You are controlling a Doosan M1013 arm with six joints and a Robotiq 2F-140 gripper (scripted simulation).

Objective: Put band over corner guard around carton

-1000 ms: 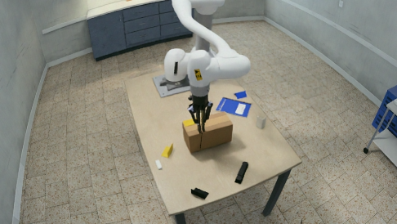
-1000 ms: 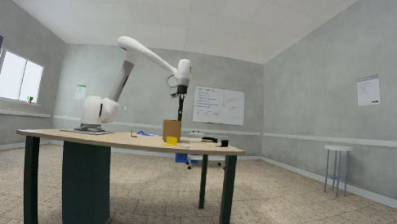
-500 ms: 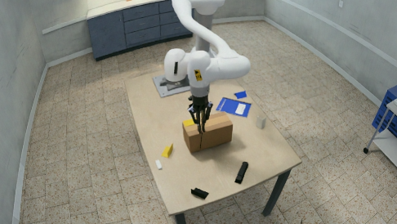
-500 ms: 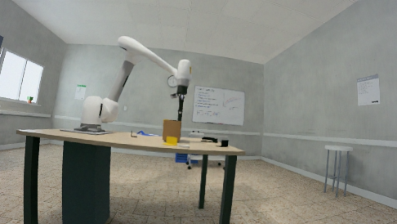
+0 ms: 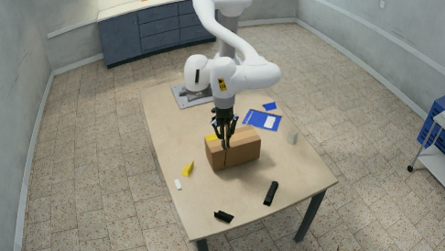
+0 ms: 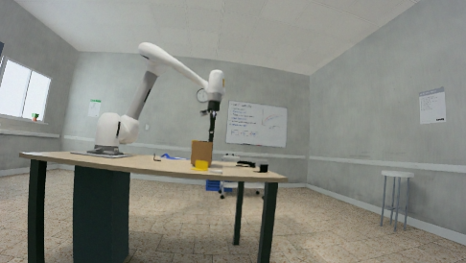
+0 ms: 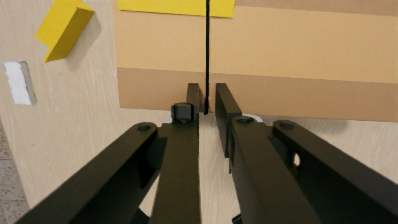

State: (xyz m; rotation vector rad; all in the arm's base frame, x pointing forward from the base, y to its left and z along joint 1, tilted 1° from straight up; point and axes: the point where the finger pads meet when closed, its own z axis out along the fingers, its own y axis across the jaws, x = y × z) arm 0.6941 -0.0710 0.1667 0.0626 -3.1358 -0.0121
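Right now the brown carton is 4 cm behind my hand, 6 cm to the left of it and 10 cm below it. From my hand the other things lie so: white block (3 cm ahead, 26 cm to the right, 17 cm below); blue folder (26 cm behind, 34 cm to the left, 18 cm below).
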